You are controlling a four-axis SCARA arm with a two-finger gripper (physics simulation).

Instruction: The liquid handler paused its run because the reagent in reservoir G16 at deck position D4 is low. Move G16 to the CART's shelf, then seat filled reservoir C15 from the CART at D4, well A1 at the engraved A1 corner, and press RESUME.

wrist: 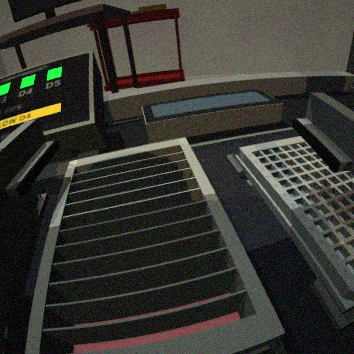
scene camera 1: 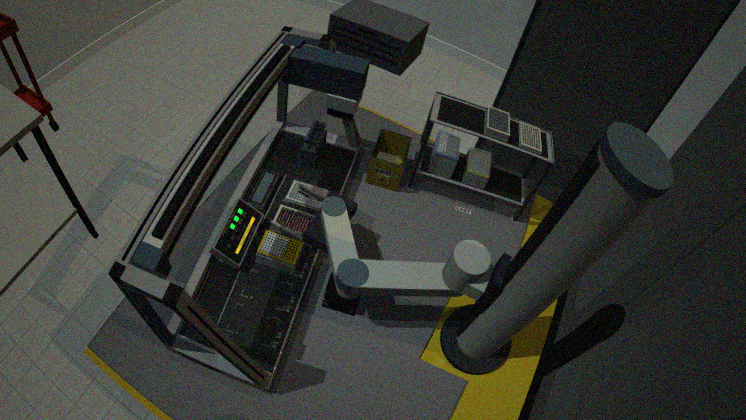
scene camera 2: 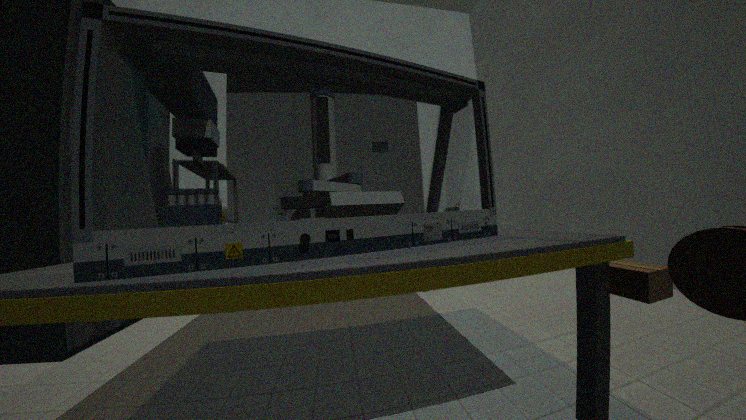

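Where they show: gripper, fingertip midpoint: (wrist: pixel 169 115) (scene camera 1: pixel 285 204) (scene camera 2: pixel 303 209); arm's base, origin of the base link: (scene camera 1: pixel 475 340).
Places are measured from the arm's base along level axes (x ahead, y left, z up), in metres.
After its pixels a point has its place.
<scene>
A white-framed reservoir (scene camera 1: pixel 293 220) @[x 0.703, y -0.039, z 0.079 m] (wrist: pixel 202 175) @[x 0.719, y -0.062, z 0.102 m] with many narrow slots sits on the liquid handler deck, pink liquid showing in the slots nearest the wrist camera; I take it for G16, though no label is readable. My gripper (wrist: pixel 169 115) @[x 0.739, y -0.047, z 0.129 m] is open and empty, its fingers wide apart on either side above the reservoir. The status panel (scene camera 1: pixel 236 234) @[x 0.801, y 0.139, z 0.140 m] (wrist: pixel 47 110) @[x 0.794, y 0.062, z 0.126 m] shows green lights and a yellow bar reading LOW D4. The CART (scene camera 1: pixel 552 148) @[x 0.041, y -0.598, z 0.368 m] stands on the right with two light plates on top and two boxes below; which one is C15 I cannot tell. The RESUME button is not readable.
A white gridded plate (scene camera 1: pixel 304 193) (wrist: pixel 300 185) @[x 0.724, y -0.125, z 0.084 m] and a yellow-edged rack (scene camera 1: pixel 280 246) @[x 0.666, y 0.094, z 0.135 m] flank the reservoir. A trough with a blue-grey top (scene camera 1: pixel 262 187) @[x 0.859, y -0.082, z 0.094 m] (wrist: pixel 210 105) @[x 0.845, y -0.083, z 0.094 m] lies behind it. A yellow bin (scene camera 1: pixel 385 174) @[x 0.538, y -0.373, z 0.089 m] stands between deck and CART. The handler's frame (scene camera 1: pixel 281 99) @[x 0.972, y -0.348, z 0.242 m] surrounds the deck.
</scene>
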